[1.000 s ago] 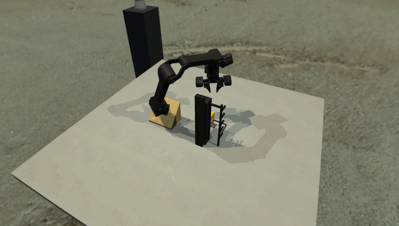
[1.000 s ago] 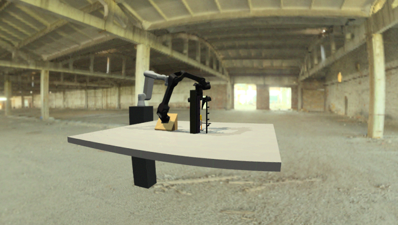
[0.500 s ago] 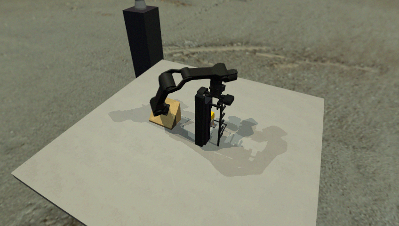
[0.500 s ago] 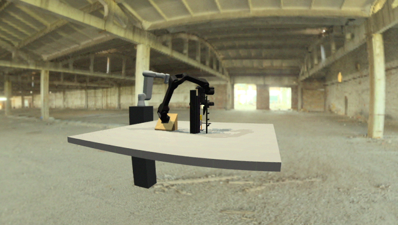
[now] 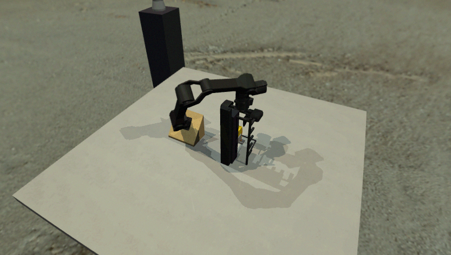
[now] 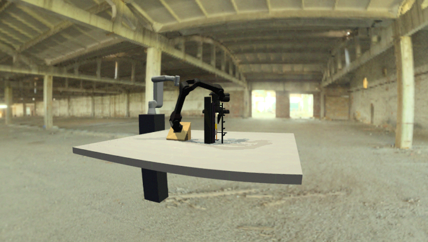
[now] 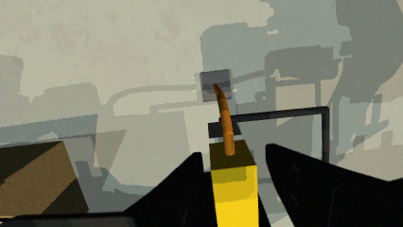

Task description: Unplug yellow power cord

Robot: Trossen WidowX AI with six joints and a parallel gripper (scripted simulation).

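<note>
My gripper tip is now 5 cm to the left of the yellow plug and 1 cm above it.
</note>
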